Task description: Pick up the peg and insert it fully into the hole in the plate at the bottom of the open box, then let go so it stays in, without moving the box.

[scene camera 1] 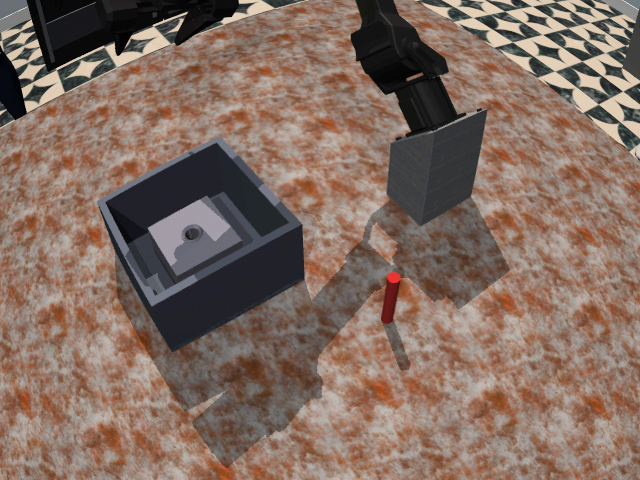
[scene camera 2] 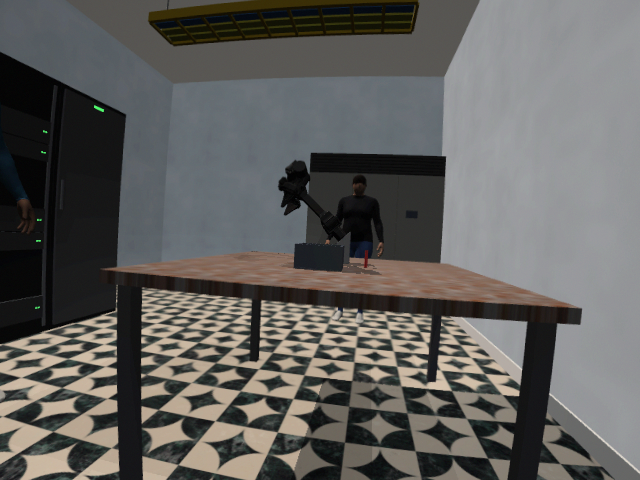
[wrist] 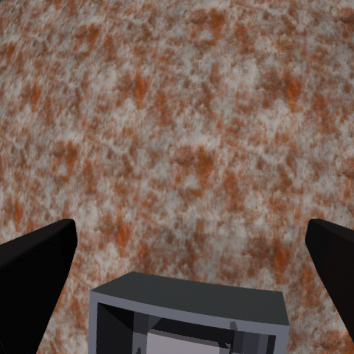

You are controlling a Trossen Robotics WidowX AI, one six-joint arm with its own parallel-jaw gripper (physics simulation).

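Where they show: gripper, fingertip midpoint: [scene camera 1: 147, 48] [scene camera 2: 283, 211] [wrist: 194, 231]; arm's base, origin of the base link: [scene camera 1: 437, 125] [scene camera 2: 342, 238].
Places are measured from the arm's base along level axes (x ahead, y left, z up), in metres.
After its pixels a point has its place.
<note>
The red peg [scene camera 1: 390, 299] {x 0.189, y 0.107, z -0.077 m} [scene camera 2: 366, 258] {x 0.190, y 0.103, z -0.085 m} stands upright on the table, right of the box in both scene views. The open dark box [scene camera 1: 237, 289] {x 0.304, y -0.012, z -0.077 m} [scene camera 2: 318, 256] {x 0.397, y -0.114, z -0.074 m} [wrist: 210, 297] {x 0.273, y -0.200, z -0.075 m} stands on the table. A pale plate [scene camera 1: 170, 230] {x 0.321, y -0.131, z -0.069 m} [wrist: 182, 344] {x 0.303, y -0.147, z -0.069 m} lies at its bottom, partly in shadow; its round hole [scene camera 1: 192, 233] {x 0.298, y -0.115, z -0.078 m} is empty in scene camera 1. The hole does not show in the wrist view. My gripper [scene camera 1: 148, 47] {x 0.246, y -0.284, z 0.106 m} [wrist: 194, 231] {x 0.246, y -0.284, z 0.106 m} is open and empty, raised high above the table and away from the peg. The box shows low between the fingers in the wrist view.
A tall grey block [scene camera 1: 429, 170] {x 0.050, y 0.031, z -0.027 m} stands under the arm's base, behind the peg in scene camera 1. The box walls rise well above the plate. The table [scene camera 1: 542, 361] {x 0.087, y 0.291, z -0.127 m} [scene camera 2: 413, 281] {x 0.584, y 0.213, z -0.127 m} has a curved-looking far edge in scene camera 1. A person [scene camera 2: 359, 217] stands behind the table.
</note>
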